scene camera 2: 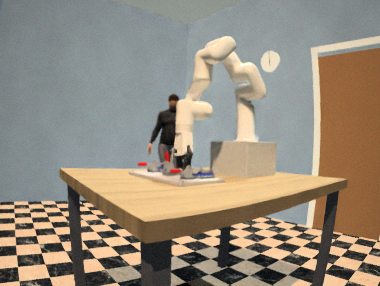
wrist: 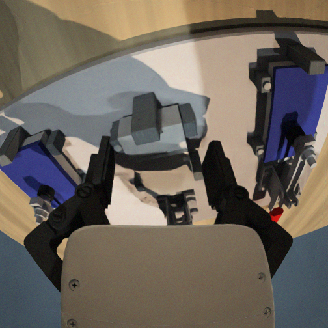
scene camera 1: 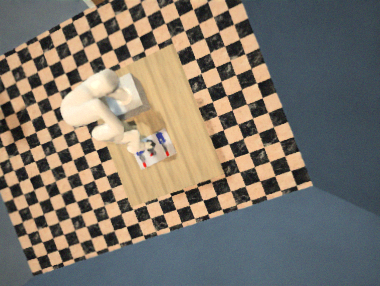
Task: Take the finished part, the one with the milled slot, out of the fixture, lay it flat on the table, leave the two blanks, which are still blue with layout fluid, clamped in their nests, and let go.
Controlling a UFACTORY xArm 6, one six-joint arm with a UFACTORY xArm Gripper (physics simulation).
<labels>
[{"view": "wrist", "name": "gripper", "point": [160, 151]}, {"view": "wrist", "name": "finished part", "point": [163, 166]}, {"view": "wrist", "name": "fixture plate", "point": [213, 71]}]
</labels>
